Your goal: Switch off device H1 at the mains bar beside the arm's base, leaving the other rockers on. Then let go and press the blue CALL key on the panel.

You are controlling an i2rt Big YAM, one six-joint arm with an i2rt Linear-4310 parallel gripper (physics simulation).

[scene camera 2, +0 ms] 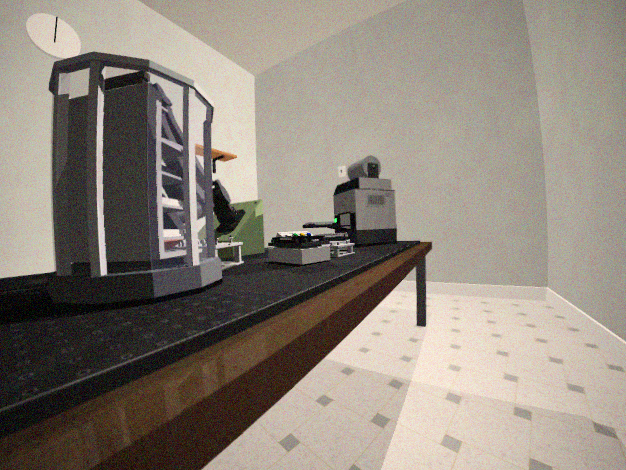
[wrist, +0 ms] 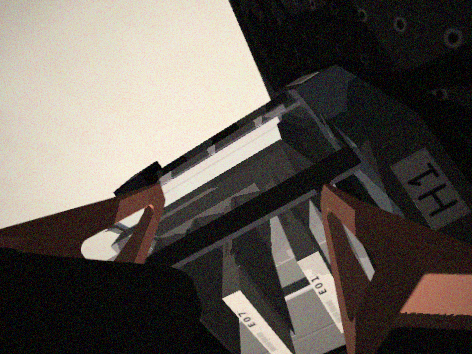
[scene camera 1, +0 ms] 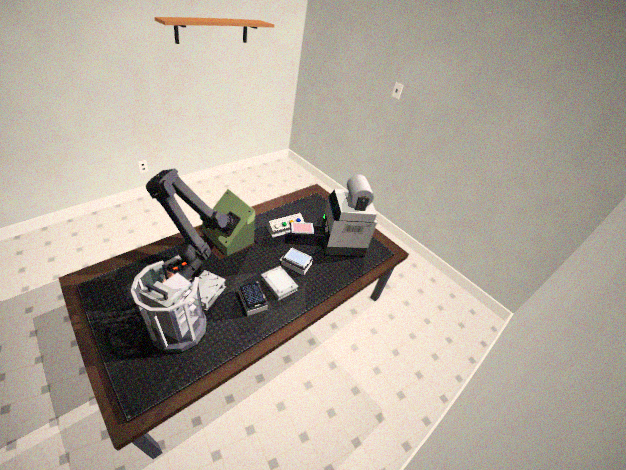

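Observation:
My gripper [wrist: 237, 192]: open, touching a grey rack tower [scene camera 1: 173, 328]; the tower is also visible in the wrist view [wrist: 342, 124]. Black perforated mat [scene camera 2: 53, 347]: seen as well in the wrist view [wrist: 418, 53] and in scene camera 1 [scene camera 1: 142, 375].

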